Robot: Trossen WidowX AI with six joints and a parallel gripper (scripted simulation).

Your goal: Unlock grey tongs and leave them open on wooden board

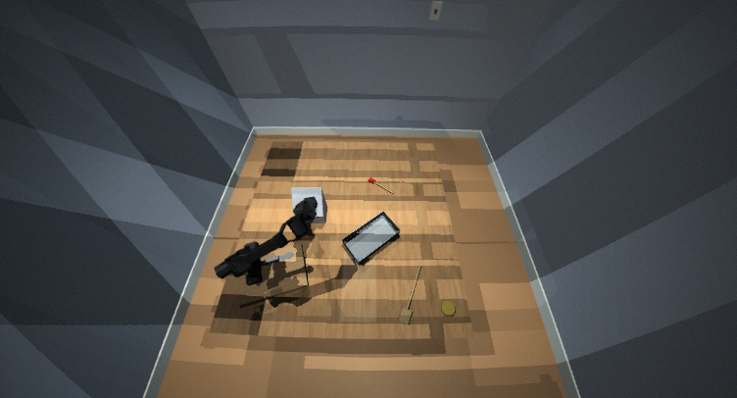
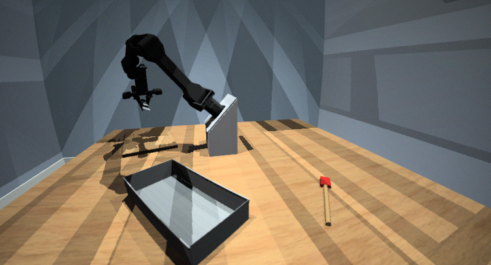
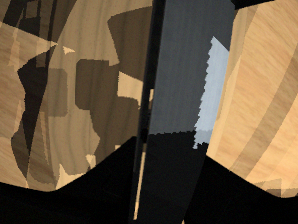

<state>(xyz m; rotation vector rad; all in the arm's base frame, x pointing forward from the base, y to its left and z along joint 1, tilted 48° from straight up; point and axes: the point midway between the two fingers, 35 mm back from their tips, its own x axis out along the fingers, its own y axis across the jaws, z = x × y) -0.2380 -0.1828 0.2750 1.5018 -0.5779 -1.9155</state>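
Now: the wooden board 150 mm below my gripper tip. Round my gripper tip: roasting tin (570 mm ahead, 140 mm to the left, 130 mm below).
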